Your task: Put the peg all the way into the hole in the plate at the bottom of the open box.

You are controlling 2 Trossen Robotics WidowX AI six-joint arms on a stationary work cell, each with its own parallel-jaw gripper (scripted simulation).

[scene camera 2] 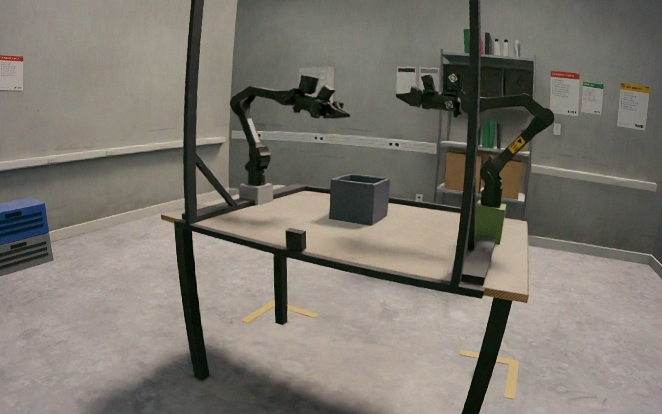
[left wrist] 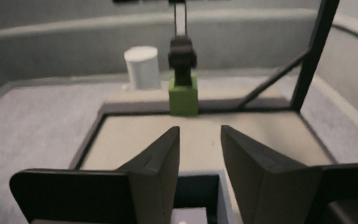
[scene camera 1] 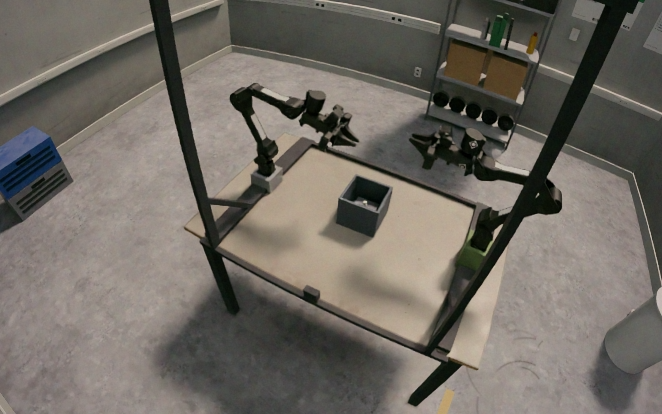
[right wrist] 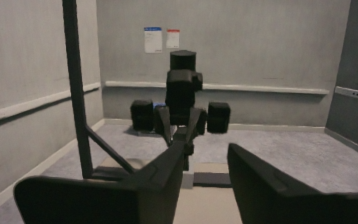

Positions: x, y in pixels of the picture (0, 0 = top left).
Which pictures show my left gripper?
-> Scene camera 2, the left wrist view, scene camera 1 and the right wrist view: all of them.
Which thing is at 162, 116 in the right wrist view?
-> My left gripper.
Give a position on a grey box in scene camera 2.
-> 362, 203
